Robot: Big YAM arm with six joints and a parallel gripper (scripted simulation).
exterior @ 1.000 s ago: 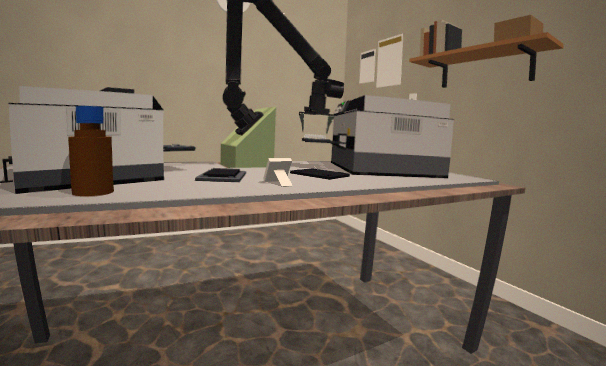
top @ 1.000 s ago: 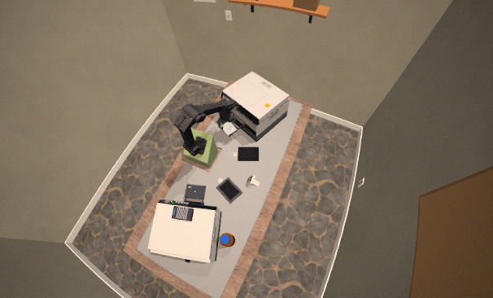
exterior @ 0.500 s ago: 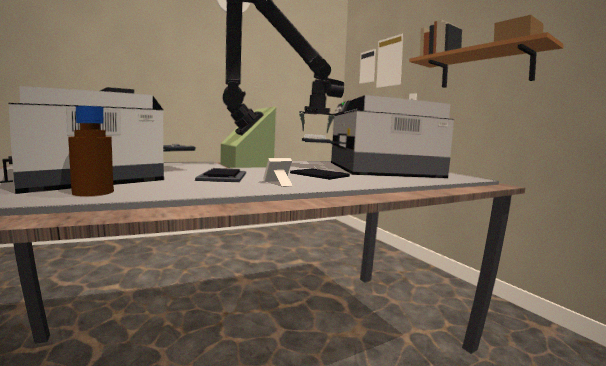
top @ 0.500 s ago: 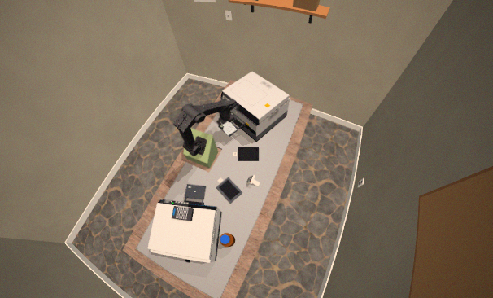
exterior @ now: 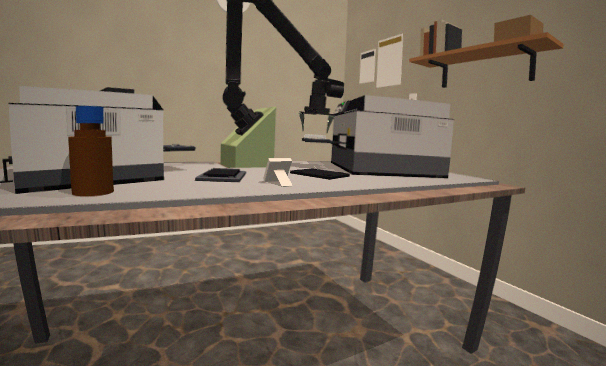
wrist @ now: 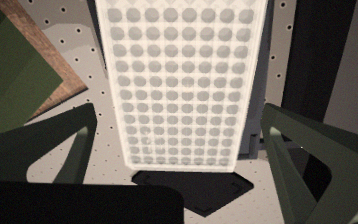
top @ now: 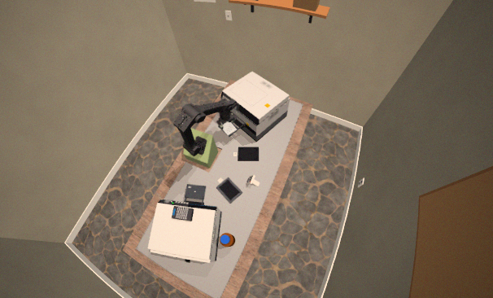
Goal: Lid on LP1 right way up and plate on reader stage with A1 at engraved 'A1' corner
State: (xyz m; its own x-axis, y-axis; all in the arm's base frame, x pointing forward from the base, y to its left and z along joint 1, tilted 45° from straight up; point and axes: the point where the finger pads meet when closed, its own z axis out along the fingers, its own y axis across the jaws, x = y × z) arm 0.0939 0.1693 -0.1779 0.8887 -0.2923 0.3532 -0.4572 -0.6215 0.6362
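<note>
The lidded white well plate is 30 mm below my hand. Also, from my hand: black pad 220 mm ahead, 90 mm to the right, 140 mm below; dark lid 220 mm ahead, 420 mm to the right, 130 mm below; grey pad 220 mm ahead, 420 mm to the right, 140 mm below.
</note>
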